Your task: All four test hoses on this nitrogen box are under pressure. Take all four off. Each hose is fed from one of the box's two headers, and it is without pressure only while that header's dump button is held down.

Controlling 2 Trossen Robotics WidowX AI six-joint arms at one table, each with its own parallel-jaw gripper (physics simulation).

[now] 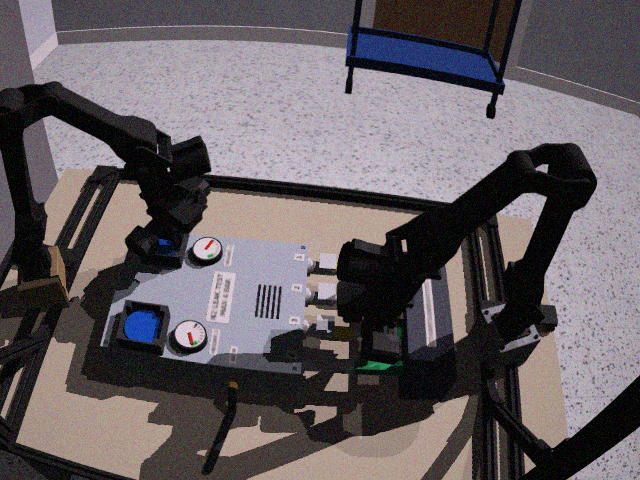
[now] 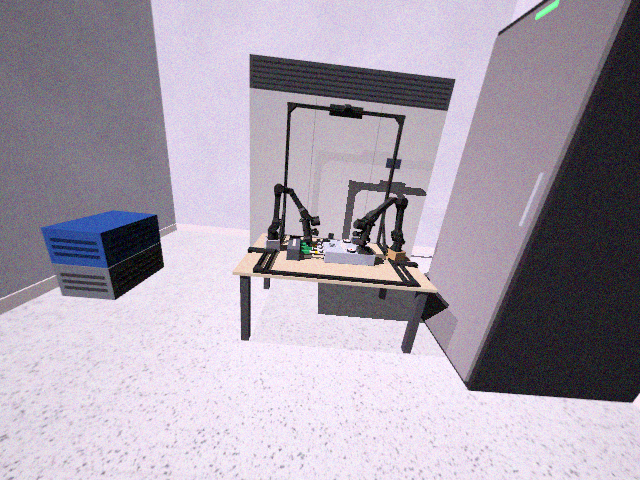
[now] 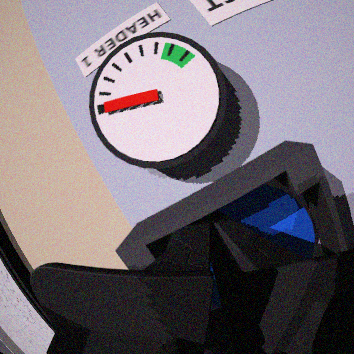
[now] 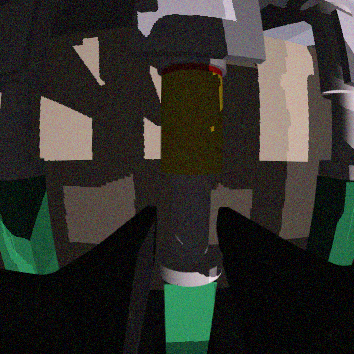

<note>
The pictures show: my left gripper, my right gripper, a grey nitrogen box, a dark manifold block and a blue dump buttons.
My left gripper also shows in image 3. My right gripper shows as well in image 4.
</note>
